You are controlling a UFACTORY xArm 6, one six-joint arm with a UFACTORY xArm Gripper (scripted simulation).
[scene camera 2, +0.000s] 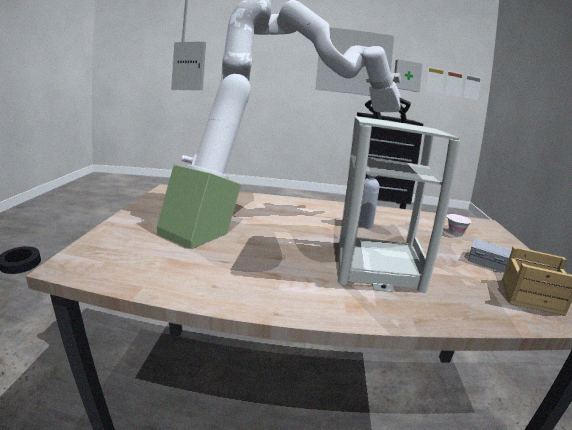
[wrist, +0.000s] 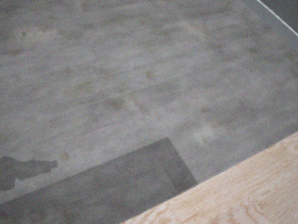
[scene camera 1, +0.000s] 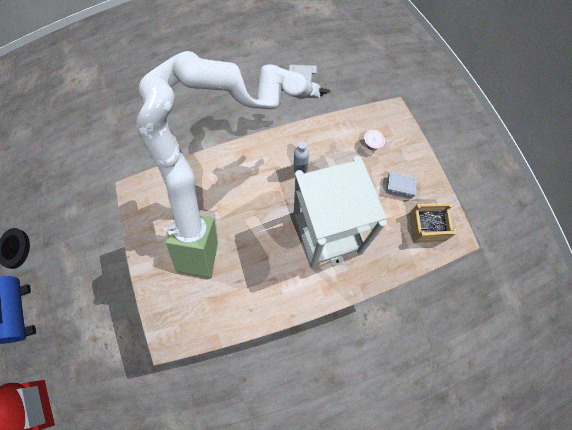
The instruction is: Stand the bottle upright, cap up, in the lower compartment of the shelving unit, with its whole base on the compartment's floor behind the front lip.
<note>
I see my gripper, a grey bottle, a grey box and a pale green shelving unit.
</note>
